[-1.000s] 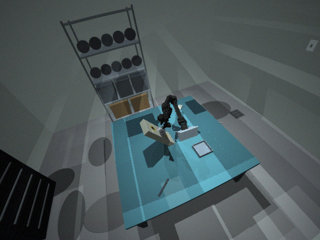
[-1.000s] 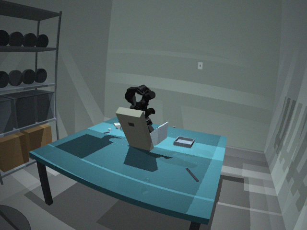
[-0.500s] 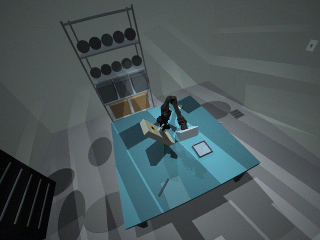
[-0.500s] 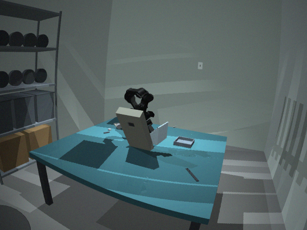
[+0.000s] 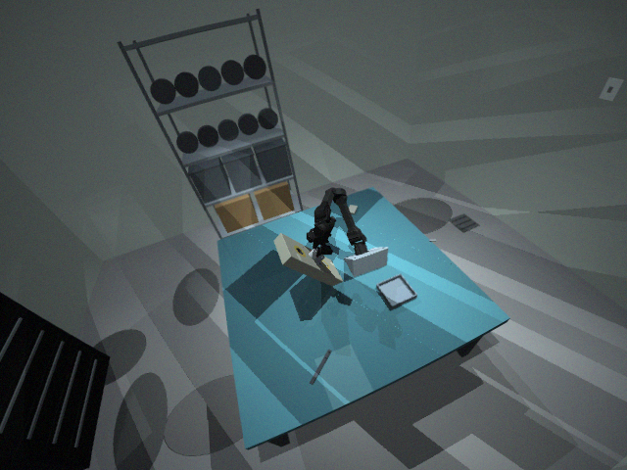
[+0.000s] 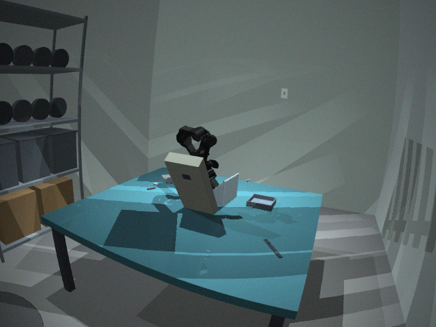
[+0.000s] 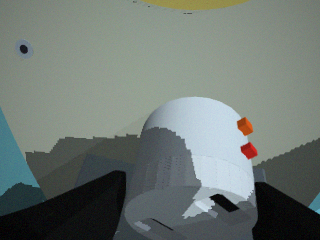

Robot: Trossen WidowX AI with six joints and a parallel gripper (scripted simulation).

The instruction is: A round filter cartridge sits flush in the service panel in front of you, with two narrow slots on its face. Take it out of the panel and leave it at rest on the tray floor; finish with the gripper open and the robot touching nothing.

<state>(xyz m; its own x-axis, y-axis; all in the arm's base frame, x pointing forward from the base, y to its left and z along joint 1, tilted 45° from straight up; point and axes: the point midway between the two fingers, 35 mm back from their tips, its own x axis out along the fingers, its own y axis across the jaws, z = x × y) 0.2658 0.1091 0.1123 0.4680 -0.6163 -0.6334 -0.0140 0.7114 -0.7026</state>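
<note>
My gripper tip is 4 cm short of the service panel, 1 cm to the right of it and 2 cm above it. Round my gripper tip: round filter cartridge (right at my gripper tip); then tray (33 cm behind, 28 cm to the left, 19 cm below).
</note>
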